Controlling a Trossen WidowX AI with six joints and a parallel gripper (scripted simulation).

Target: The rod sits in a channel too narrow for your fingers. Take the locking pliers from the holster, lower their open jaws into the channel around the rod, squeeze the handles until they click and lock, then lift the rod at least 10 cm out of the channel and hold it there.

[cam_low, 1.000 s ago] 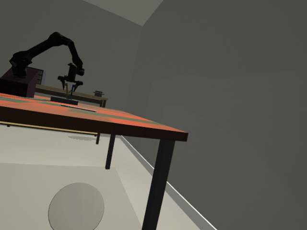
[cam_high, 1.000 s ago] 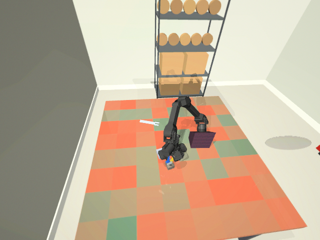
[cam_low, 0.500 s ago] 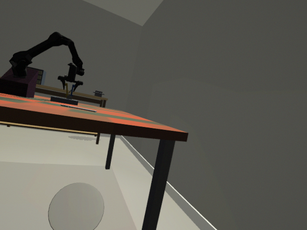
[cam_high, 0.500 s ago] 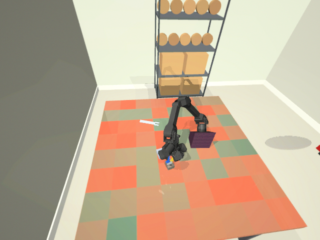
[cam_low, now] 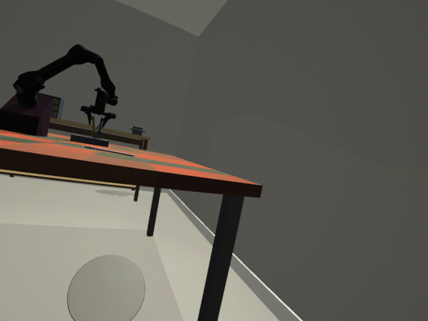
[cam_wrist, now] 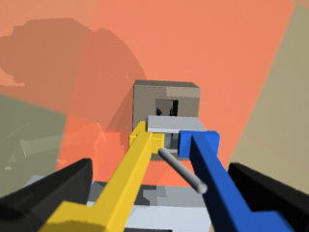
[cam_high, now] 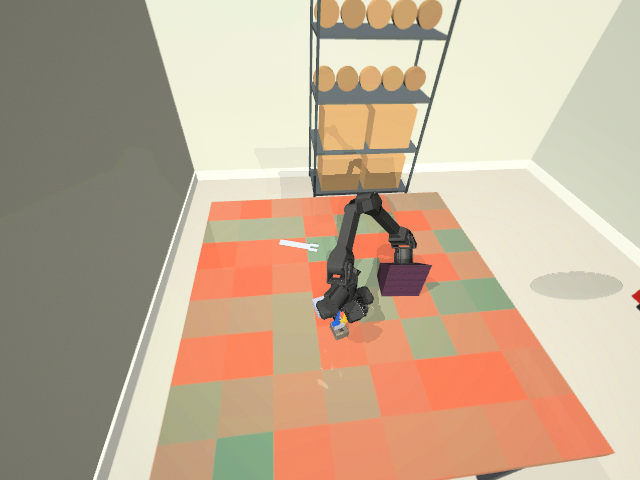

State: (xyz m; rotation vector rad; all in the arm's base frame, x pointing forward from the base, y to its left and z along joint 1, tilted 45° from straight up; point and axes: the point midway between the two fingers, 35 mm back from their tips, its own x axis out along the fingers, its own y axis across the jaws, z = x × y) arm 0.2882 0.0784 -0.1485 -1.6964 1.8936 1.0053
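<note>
Right now the grey channel block is 110 mm to the right of my gripper tip, 80 mm below it and 10 mm behind it. The rest, counted from my gripper tip: yellow handle: 20 mm behind; grey rod: 110 mm to the right, 90 mm below, 20 mm behind; tan holster: 90 mm below, 10 mm ahead.
</note>
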